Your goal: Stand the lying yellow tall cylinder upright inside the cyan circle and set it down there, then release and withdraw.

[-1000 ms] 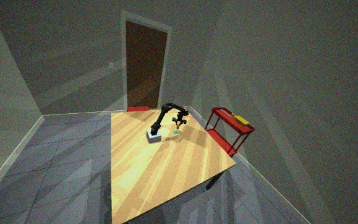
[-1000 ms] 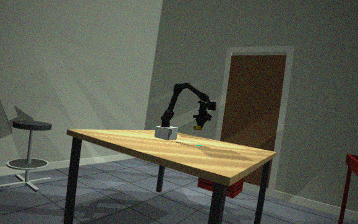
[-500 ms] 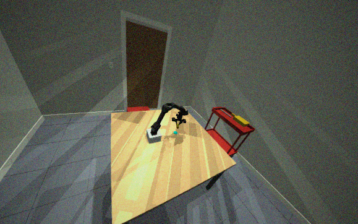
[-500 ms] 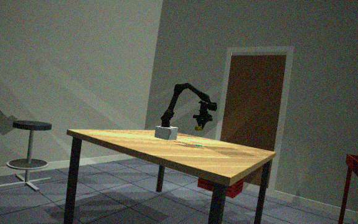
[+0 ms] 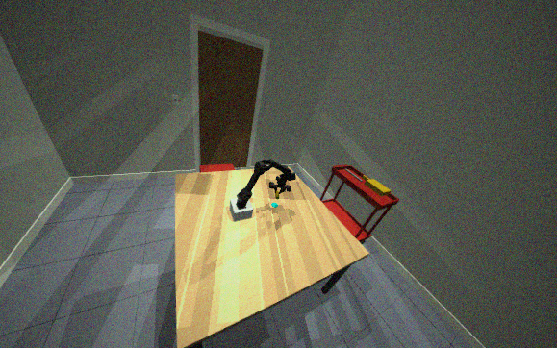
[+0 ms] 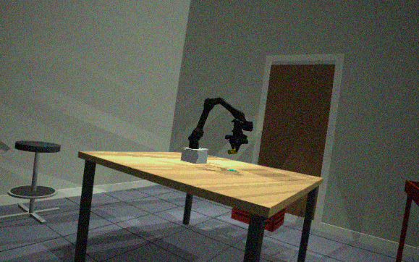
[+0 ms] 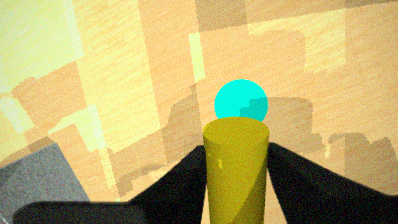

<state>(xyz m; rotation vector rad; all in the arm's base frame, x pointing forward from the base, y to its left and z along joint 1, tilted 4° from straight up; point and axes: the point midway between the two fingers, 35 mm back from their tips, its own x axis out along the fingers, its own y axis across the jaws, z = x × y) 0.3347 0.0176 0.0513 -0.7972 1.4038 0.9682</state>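
Right now the cyan circle is 13 cm below my gripper tip, 1 cm to the right of it and 1 cm ahead of it. The rest, counted from my gripper tip: yellow tall cylinder (2 cm to the right, 1 cm behind).
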